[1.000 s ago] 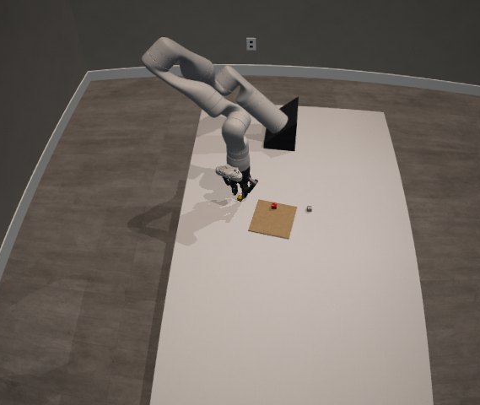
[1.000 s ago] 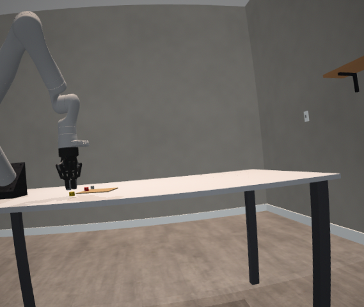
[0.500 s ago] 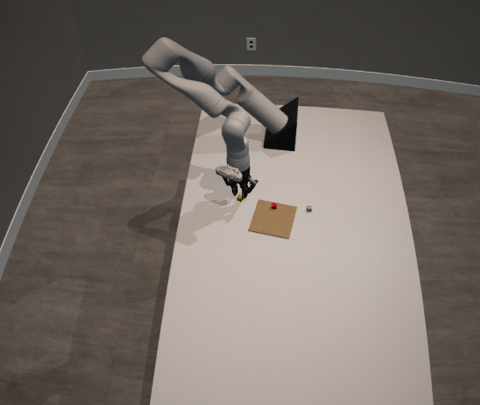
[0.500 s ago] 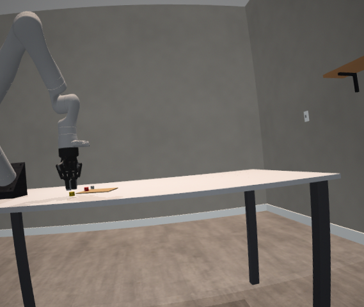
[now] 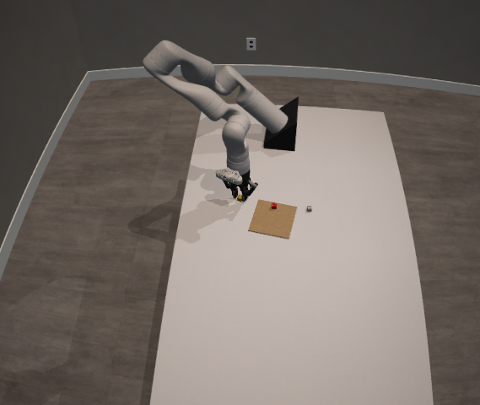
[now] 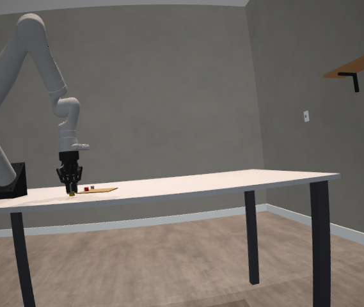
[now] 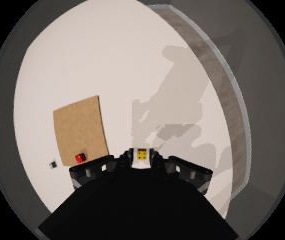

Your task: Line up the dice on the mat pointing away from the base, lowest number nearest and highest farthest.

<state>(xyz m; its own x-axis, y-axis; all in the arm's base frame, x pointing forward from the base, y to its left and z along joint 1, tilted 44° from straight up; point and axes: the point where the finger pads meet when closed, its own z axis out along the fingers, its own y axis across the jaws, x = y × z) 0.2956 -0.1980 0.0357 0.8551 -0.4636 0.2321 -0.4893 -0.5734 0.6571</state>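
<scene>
The yellow die lies 2 cm below my hand. Also, from my hand: square mat 9 cm ahead, 11 cm to the left, 3 cm below; red die 4 cm ahead, 12 cm to the left, 2 cm below; white die 6 cm ahead, 24 cm to the left, 2 cm below.
</scene>
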